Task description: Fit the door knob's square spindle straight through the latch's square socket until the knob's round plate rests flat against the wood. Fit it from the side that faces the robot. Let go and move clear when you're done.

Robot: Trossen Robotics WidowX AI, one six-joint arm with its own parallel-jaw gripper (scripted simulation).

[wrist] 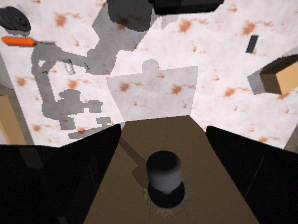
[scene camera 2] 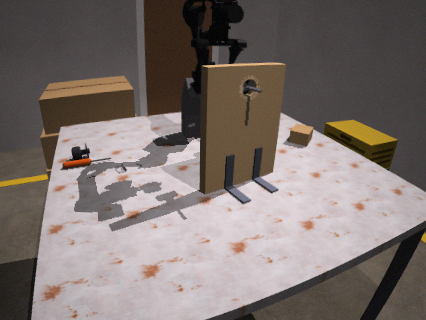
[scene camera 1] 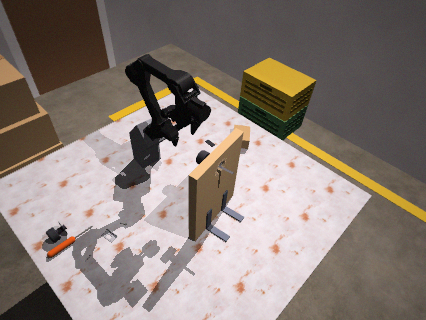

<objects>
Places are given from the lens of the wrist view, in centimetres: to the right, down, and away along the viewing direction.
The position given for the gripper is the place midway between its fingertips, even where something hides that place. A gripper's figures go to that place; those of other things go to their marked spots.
gripper (wrist: pixel 163 128): 2, 2, 11
wooden door panel (wrist: pixel 207 184): 10, 13, 19
</objects>
